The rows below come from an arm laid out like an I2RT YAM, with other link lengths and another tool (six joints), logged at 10 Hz.
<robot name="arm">
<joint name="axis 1" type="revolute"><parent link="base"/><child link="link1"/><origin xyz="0 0 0.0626" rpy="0 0 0"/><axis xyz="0 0 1"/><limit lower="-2.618" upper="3.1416"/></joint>
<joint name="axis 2" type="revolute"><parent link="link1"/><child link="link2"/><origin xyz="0.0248 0.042 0.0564" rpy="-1.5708 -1.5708 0"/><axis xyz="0 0 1"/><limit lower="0" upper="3.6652"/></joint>
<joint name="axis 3" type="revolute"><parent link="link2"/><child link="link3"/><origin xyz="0 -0.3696 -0.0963" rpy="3.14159 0 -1.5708"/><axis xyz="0 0 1"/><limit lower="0" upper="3.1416"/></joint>
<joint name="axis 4" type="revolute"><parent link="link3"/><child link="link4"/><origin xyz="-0.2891 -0.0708 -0.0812" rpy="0 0 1.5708"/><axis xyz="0 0 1"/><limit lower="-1.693" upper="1.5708"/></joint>
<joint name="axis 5" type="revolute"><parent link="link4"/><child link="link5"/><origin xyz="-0.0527 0.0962 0.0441" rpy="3.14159 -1.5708 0"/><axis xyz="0 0 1"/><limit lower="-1.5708" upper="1.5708"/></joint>
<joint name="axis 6" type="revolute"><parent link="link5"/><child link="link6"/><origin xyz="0 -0.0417 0.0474" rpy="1.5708 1.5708 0"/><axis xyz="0 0 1"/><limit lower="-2.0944" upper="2.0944"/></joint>
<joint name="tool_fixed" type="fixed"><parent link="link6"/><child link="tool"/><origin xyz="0.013 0.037 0.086" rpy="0 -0.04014 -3.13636"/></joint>
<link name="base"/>
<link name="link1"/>
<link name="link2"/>
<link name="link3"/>
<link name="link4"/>
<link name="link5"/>
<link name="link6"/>
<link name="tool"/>
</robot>
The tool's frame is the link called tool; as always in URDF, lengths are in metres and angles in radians.
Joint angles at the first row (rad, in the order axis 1, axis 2, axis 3, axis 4, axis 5, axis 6):
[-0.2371, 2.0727, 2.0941, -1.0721, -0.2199, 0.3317]
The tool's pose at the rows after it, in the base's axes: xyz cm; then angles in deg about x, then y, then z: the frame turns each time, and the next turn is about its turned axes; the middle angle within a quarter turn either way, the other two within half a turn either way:
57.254, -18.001, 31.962, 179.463, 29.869, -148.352
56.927, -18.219, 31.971, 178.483, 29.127, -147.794
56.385, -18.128, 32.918, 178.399, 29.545, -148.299
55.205, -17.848, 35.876, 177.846, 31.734, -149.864
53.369, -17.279, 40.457, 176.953, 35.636, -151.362
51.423, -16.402, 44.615, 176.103, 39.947, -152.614
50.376, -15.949, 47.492, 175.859, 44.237, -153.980
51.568, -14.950, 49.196, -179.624, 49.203, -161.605
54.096, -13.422, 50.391, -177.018, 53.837, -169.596
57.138, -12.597, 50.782, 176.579, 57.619, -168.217
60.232, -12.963, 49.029, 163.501, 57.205, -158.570
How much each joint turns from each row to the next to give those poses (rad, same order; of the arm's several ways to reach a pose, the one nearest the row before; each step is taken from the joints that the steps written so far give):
[0.0000, 0.0000, -0.0004, -0.0469, 0.0973, 0.0000]
[-0.0011, -0.0011, 0.0007, -0.0115, 0.0167, 0.0000]
[-0.0008, -0.0175, 0.0016, -0.0118, -0.0003, -0.0095]
[0.0000, -0.0462, 0.0142, -0.0214, 0.0007, -0.0287]
[0.0019, -0.0652, 0.0335, -0.0294, -0.0004, -0.0267]
[0.0073, -0.0691, 0.0149, -0.0072, 0.0000, -0.0179]
[0.0007, -0.0477, 0.0012, 0.0252, -0.0118, -0.0191]
[0.0077, -0.0103, -0.0001, 0.0660, -0.0606, -0.0621]
[0.0339, 0.0138, -0.0004, 0.0961, -0.0077, -0.0687]
[0.0443, 0.0358, 0.0000, 0.1122, 0.0939, -0.0294]
[0.0324, 0.0641, 0.0000, 0.0835, 0.1491, -0.0007]

